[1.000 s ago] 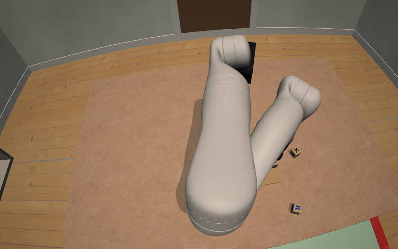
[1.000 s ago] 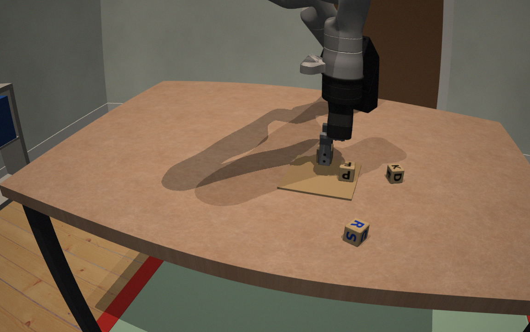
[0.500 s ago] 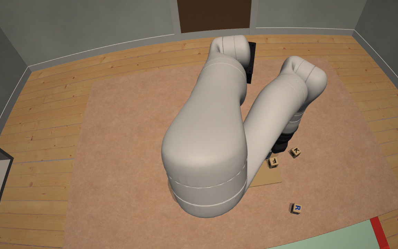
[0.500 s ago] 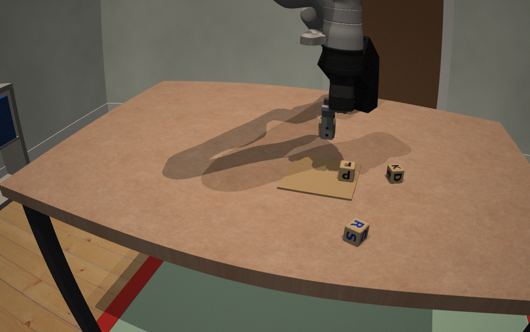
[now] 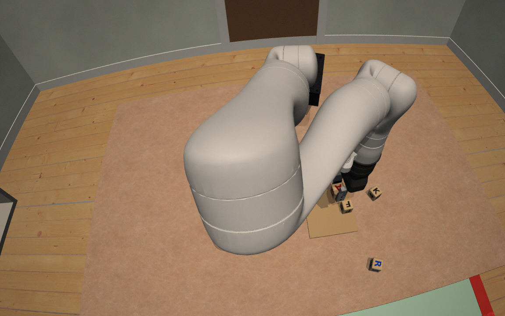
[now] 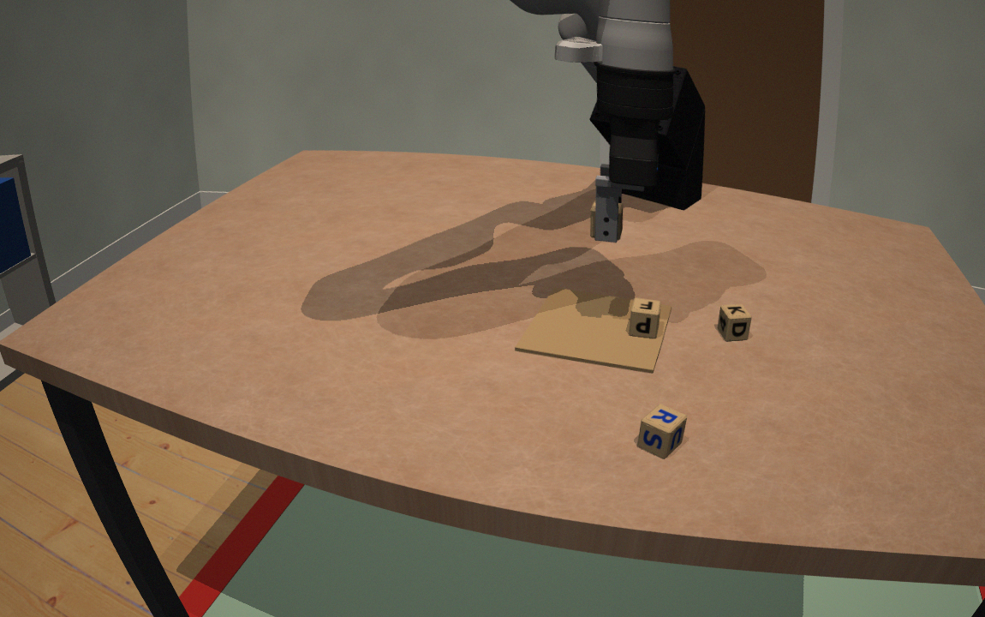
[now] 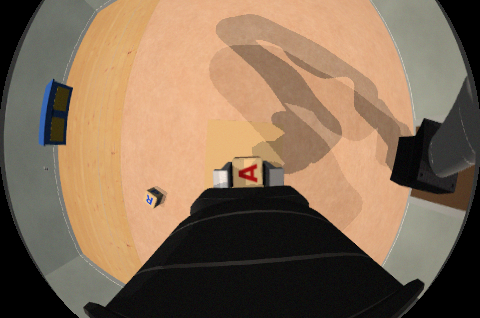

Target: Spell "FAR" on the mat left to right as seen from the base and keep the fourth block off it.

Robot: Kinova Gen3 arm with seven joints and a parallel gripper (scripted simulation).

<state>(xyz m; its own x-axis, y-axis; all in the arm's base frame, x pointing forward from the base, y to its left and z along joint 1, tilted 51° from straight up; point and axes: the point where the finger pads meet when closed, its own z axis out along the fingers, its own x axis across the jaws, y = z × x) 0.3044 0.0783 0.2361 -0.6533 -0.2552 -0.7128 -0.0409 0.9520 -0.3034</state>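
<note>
Now: hand 120 mm above the tan mat. Round my hand: F block (100 mm below, 50 mm to the left); then R block (190 mm ahead, 110 mm below, 90 mm to the left); then K block (150 mm to the left, 110 mm below, 20 mm behind).
</note>
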